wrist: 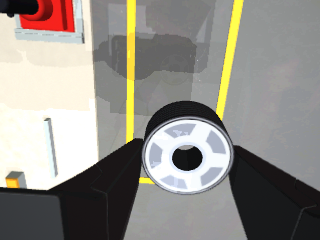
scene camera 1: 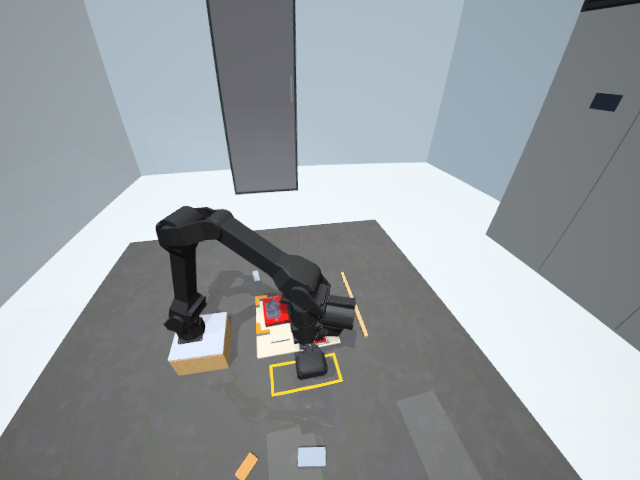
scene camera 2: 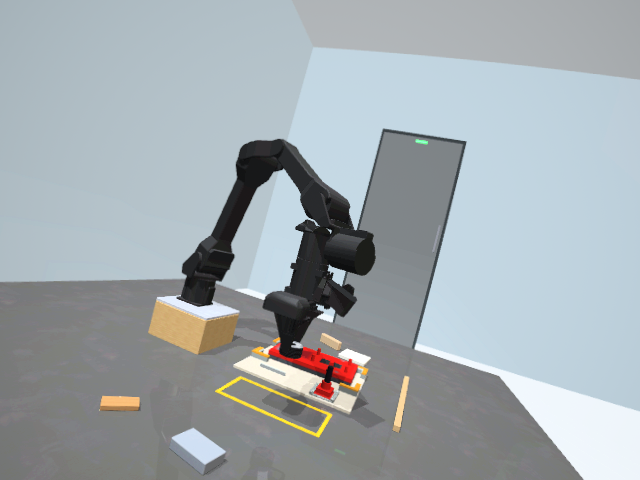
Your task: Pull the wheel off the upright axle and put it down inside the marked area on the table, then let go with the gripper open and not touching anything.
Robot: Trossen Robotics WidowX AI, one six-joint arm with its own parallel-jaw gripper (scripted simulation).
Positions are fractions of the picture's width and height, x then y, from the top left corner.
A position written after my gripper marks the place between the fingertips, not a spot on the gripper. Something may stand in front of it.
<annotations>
my gripper: wrist 0.58, 0.63; scene camera 1 0.48, 0.74; scene camera 2 0.45, 0.73
</annotations>
